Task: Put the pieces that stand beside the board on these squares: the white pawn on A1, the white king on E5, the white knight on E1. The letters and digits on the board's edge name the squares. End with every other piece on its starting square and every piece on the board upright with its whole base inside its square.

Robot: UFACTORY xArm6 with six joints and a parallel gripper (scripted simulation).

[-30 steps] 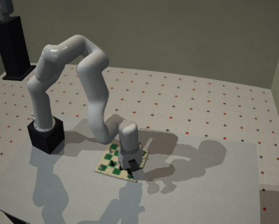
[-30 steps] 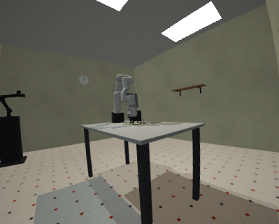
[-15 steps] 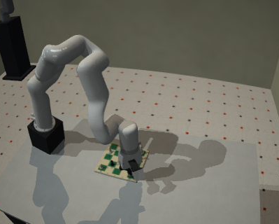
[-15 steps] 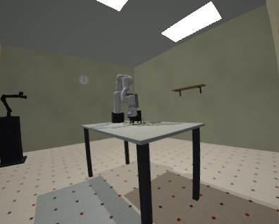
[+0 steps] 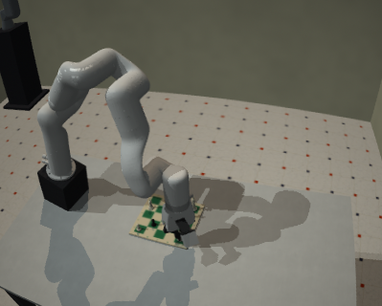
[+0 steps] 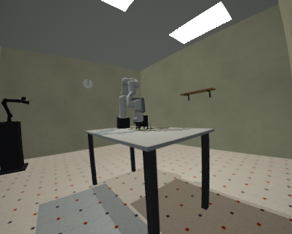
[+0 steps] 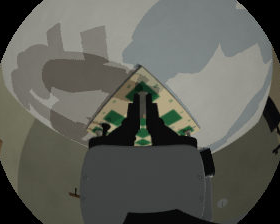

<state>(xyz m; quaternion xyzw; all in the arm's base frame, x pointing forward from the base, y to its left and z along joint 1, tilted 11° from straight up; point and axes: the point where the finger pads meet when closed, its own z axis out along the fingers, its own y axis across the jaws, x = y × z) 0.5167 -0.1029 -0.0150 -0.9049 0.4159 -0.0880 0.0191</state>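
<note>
Right now my hand is 80 mm to the right of the chessboard, 70 mm past it and 30 mm above it.
</note>
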